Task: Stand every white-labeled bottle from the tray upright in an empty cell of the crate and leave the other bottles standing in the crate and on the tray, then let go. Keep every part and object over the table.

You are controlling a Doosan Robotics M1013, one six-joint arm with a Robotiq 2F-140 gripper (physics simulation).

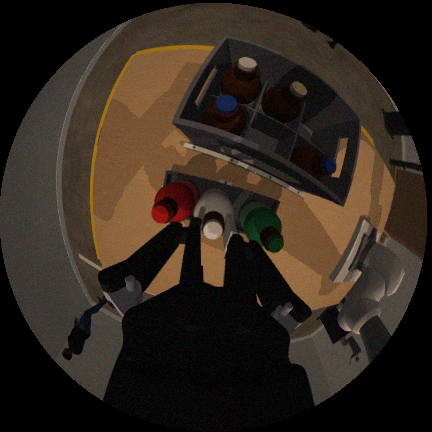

Labels:
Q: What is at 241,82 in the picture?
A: A brown bottle.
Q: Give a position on a green bottle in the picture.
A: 260,223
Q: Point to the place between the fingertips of my gripper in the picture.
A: At 213,217

